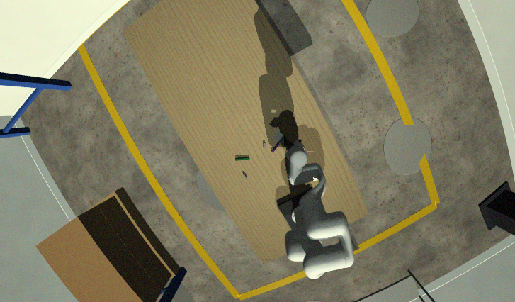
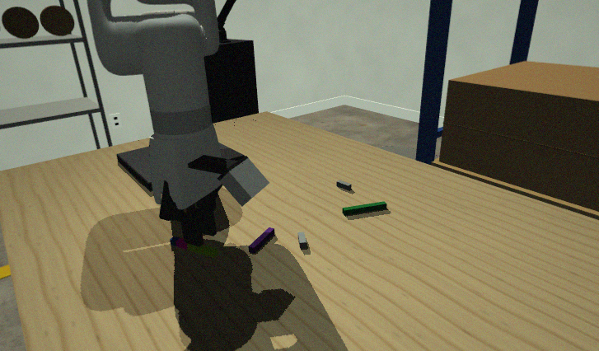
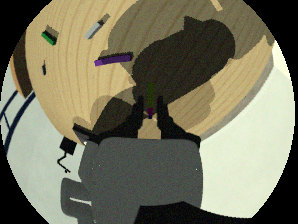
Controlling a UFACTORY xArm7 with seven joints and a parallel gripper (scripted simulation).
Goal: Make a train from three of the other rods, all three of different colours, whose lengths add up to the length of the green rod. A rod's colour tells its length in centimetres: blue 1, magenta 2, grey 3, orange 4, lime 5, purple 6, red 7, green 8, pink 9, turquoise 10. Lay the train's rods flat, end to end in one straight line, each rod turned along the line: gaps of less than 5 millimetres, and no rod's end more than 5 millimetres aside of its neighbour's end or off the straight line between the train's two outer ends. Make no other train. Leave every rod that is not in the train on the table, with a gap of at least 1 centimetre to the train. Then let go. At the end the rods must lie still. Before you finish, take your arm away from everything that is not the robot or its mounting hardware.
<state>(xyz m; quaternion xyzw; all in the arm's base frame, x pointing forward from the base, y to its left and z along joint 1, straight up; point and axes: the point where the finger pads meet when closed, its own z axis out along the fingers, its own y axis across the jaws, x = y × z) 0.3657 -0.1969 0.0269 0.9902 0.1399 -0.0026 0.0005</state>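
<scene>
The lime rod lies 40 mm below my hand. Also, from my hand: magenta rod (40 mm behind, 10 mm to the right, 40 mm below); then purple rod (50 mm ahead, 80 mm to the left, 40 mm below); then blue rod (50 mm behind, 20 mm to the right, 40 mm below).
</scene>
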